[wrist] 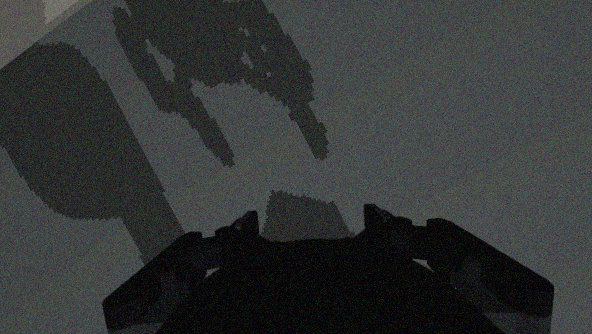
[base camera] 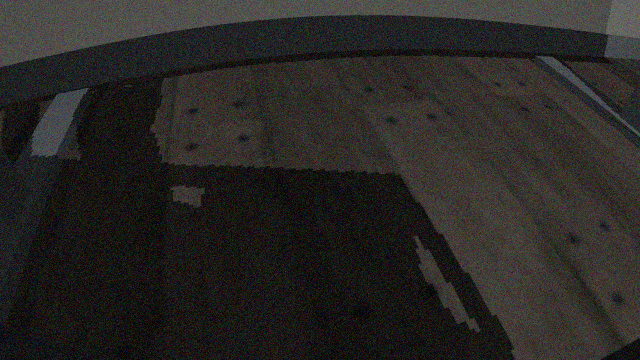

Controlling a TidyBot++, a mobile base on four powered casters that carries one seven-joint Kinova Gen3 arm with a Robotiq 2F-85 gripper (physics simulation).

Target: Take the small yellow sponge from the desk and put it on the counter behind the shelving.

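Places are measured from the arm's base along level axes (x ahead, y left, z up), in metres.
Pixels of known places: gripper, between the fingertips: (wrist: 310,219).
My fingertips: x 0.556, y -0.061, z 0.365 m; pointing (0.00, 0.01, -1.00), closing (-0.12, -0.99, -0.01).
Ahead of a thing's pixels: the offset from my fingertips to its top centre. "pt": to the spot under its first point. Level surfaces: height alone.
My gripper (wrist: 310,219) is open in the wrist view, its two dark fingertips wide apart with nothing between them. It is above a plain grey surface {0.041 m down} (wrist: 450,110), which looks like the desk top. The small yellow sponge does not show in either view; the dark gripper body hides the lower middle of the wrist view. The gripper does not show in the base camera view. The counter behind the shelving cannot be made out in either view.
Arm and gripper shadows (wrist: 65,135) lie across the grey surface, and a darker shadow patch {pt 0.012 m back, 0.007 m left, 0.041 m down} (wrist: 305,217) shows beyond the fingertips. In the dim base camera view, a dark grey horizontal band {pt 0.348 m ahead, 0.004 m right, 0.721 m down} (base camera: 350,35) crosses above a wooden floor {0.761 m down} (base camera: 500,175), with a pale leg-like strip (base camera: 59,122) at the left.
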